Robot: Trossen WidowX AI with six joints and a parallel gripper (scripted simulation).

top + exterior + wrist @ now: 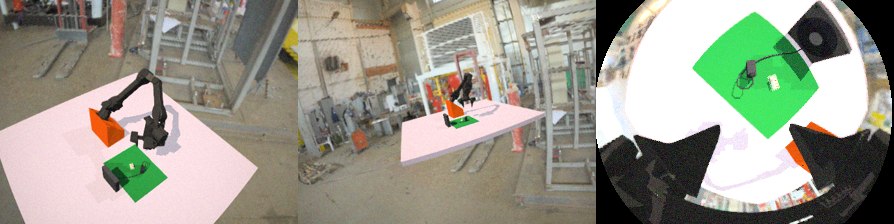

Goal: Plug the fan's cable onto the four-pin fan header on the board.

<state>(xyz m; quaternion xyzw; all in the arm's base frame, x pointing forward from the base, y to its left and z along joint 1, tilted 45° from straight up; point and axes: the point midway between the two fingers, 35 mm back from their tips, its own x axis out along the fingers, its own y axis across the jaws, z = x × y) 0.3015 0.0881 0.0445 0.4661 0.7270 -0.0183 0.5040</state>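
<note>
Right now my gripper tip is 10 cm above the dark plug, 7 cm to the left of it and 6 cm short of it. Round my gripper tip: green board (13 cm below, 9 cm to the right, 3 cm ahead); black fan (24 cm to the right, 6 cm below, 2 cm ahead); four-pin fan header (12 cm below, 9 cm to the right).
</note>
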